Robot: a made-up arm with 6 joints.
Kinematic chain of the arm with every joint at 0, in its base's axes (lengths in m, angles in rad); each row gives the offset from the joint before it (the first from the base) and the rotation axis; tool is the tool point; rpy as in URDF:
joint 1: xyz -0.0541 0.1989 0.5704 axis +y
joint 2: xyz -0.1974 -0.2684 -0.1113 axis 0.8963 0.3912 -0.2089
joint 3: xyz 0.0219 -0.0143 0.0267 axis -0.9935 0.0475 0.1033
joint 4: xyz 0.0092 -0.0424 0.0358 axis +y
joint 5: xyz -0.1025 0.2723 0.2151 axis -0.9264 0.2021 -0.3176
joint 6: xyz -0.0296 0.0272 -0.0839 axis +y
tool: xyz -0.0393 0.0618 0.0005 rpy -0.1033 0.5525 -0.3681
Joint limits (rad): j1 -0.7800..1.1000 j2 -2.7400..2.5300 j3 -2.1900..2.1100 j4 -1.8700..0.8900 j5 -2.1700..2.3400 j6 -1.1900..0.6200
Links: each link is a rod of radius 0.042 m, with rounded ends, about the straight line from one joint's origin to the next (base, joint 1, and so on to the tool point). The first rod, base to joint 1, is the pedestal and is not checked.
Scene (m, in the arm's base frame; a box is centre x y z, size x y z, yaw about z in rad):
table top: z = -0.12
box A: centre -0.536 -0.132 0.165 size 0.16 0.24 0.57 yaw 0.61
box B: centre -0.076 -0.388 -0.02 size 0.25 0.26 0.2 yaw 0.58
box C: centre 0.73 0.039 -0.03 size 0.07 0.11 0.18 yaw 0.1
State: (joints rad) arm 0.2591 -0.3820 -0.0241 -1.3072 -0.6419 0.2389
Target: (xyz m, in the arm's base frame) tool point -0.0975 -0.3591 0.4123
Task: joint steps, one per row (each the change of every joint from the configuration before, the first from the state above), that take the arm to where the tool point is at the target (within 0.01 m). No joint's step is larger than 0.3 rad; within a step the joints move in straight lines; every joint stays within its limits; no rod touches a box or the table.
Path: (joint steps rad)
1: -0.1414 -0.0366 0.1227 -0.0935 0.2965 -0.0397
2: -0.1414 -0.0365 0.1227 -0.0936 0.2966 -0.0397
3: -0.1414 -0.0366 0.1227 -0.0935 0.2965 -0.0397
4: 0.0362 -0.2636 0.0849 -0.0565 -0.0514 -0.0212
5: 0.0362 -0.2635 0.0849 -0.0564 -0.0513 -0.0212
6: 0.0361 -0.2636 0.0849 -0.0564 -0.0514 -0.0212
7: 0.0362 -0.2635 0.0849 -0.0565 -0.0514 -0.0213
8: 0.0362 -0.2636 0.0849 -0.0564 -0.0513 -0.0212

